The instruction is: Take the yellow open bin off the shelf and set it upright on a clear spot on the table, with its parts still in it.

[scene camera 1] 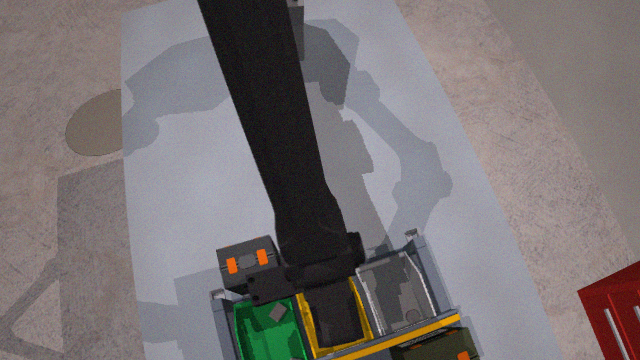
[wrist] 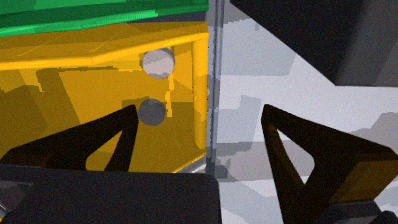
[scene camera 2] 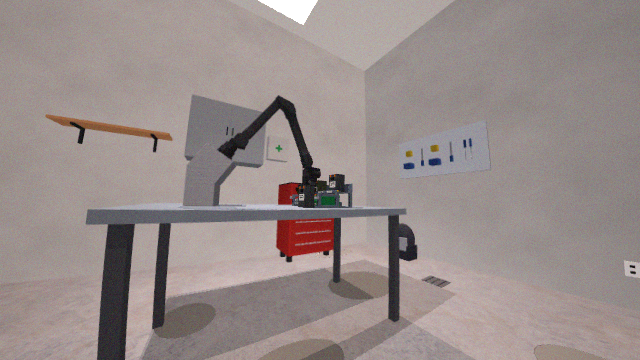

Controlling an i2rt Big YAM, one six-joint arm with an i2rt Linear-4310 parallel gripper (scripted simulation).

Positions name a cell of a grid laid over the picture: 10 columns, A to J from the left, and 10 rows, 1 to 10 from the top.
Scene:
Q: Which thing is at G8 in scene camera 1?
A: A grey bin.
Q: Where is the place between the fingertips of my gripper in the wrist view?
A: F6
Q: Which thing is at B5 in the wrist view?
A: A yellow bin.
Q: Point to a grey round part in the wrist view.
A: E3

